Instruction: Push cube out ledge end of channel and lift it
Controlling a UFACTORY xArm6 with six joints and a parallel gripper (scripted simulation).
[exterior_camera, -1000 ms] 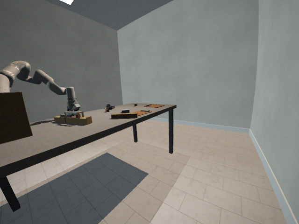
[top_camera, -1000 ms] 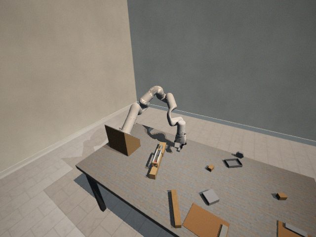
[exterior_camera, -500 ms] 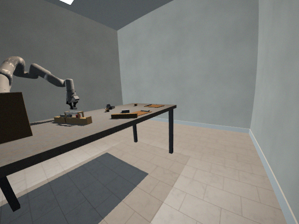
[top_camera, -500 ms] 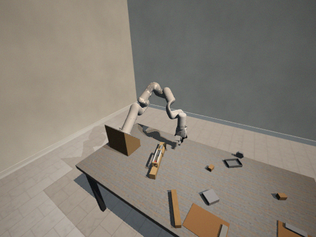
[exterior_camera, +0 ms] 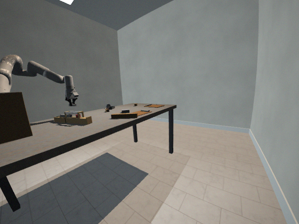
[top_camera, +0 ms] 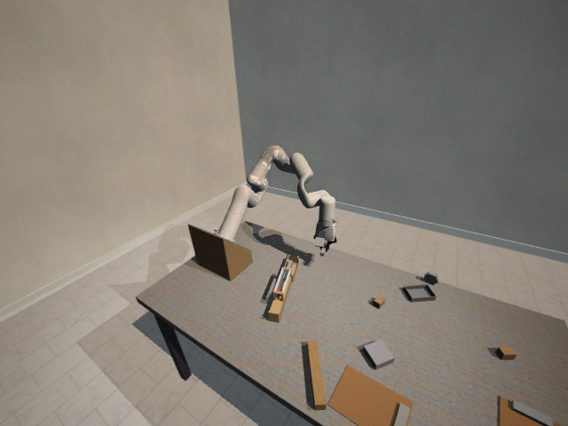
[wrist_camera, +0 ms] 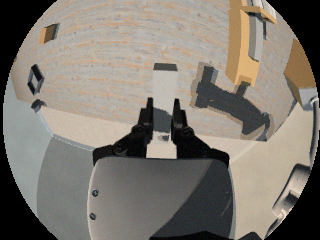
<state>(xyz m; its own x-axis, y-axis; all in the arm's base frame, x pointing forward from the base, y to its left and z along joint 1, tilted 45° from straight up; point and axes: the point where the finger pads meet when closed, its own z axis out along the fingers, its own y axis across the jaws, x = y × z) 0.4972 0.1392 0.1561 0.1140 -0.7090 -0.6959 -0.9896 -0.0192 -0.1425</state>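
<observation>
Right now my hand is 11 cm past the channel, 27 cm to the left of it and 8 cm above it. Also, from my hand: red cube (9 cm behind, 32 cm to the right, 8 cm below); then pale grey stick (1 cm below); then grey tray (49 cm ahead, 13 cm below).
</observation>
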